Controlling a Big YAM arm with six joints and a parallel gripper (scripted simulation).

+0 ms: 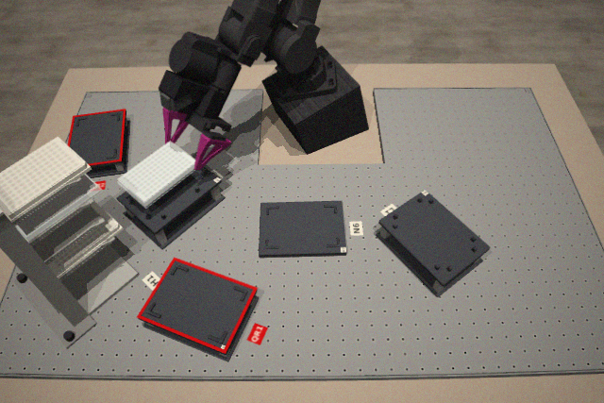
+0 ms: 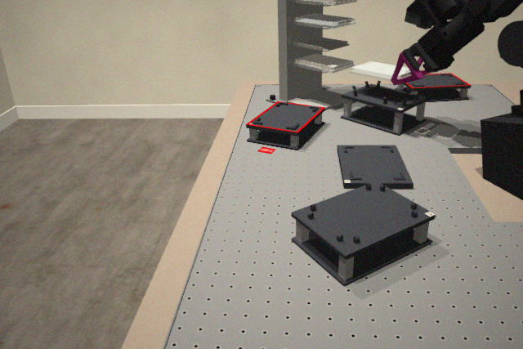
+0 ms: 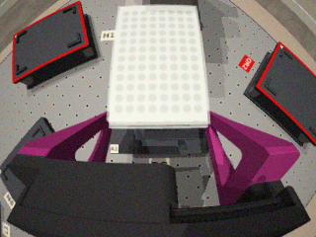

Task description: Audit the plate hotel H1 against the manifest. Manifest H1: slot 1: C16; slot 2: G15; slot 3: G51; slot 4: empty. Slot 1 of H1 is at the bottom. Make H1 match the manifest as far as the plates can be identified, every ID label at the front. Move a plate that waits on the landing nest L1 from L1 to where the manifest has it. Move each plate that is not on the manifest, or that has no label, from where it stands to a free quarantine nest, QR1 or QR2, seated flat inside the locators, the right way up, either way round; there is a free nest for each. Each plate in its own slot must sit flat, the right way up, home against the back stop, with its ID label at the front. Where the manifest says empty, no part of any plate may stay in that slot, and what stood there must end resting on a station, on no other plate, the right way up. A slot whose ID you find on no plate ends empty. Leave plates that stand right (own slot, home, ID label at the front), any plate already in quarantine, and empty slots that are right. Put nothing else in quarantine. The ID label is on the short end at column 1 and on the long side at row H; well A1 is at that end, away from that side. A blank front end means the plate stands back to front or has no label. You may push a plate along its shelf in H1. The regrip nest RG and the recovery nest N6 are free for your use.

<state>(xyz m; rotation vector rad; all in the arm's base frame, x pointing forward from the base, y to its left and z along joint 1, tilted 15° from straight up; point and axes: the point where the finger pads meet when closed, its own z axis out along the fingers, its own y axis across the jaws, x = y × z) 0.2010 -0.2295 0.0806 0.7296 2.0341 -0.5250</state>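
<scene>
My hand is 4 cm short of the regrip nest, 3 cm to the left of it and 6 cm above it. From my hand the other things lie so: flat nest N6: 10 cm ahead, 22 cm to the left, 11 cm below; then plate labelled G51: 17 cm ahead, 16 cm to the right, 10 cm above; then quarantine nest QR2: 13 cm behind, 23 cm to the right, 8 cm below.
</scene>
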